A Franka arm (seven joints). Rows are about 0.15 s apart.
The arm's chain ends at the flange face. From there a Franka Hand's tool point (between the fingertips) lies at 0.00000 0.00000 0.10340 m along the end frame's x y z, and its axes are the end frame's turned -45 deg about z.
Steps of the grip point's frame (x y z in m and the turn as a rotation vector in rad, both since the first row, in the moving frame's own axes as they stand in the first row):
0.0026 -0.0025 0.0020 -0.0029 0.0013 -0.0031
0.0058 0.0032 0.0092 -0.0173 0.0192 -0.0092
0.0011 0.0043 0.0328 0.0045 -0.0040 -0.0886
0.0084 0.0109 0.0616 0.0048 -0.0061 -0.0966
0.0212 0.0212 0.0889 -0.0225 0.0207 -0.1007
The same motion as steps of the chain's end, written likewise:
-0.0002 -0.0037 0.0020 -0.0011 0.0030 -0.0031
0.0037 -0.0017 0.0092 0.0013 0.0258 -0.0092
0.0044 0.0023 0.0328 0.0004 -0.0060 -0.0886
0.0144 0.0016 0.0616 -0.0009 -0.0077 -0.0966
0.0268 0.0000 0.0889 -0.0013 0.0305 -0.1007

